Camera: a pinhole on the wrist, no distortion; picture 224 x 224 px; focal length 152.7 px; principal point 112.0 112.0 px. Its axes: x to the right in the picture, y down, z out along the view. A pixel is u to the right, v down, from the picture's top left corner.
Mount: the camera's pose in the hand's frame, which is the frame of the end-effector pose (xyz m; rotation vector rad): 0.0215 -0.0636 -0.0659 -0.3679 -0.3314 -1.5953
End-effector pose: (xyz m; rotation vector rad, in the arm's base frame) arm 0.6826 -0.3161 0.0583 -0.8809 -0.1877 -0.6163
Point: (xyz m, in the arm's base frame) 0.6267 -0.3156 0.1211
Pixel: 209.0 35.9
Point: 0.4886 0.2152 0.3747
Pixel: 190.4 36.9
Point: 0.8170 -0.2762 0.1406
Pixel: 87.8 187.2
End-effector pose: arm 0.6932 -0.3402 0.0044 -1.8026 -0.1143 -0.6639
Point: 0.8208 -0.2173 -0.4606
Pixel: 22.0 46.9
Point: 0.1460 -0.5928 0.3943
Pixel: behind the camera
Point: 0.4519 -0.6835 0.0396
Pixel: behind the camera
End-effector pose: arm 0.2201 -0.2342 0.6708 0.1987 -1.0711 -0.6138
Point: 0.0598 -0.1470 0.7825
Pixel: 114.9 87.0
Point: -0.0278 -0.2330 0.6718
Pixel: 207.9 44.8
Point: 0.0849 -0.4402 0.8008
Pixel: outside the picture
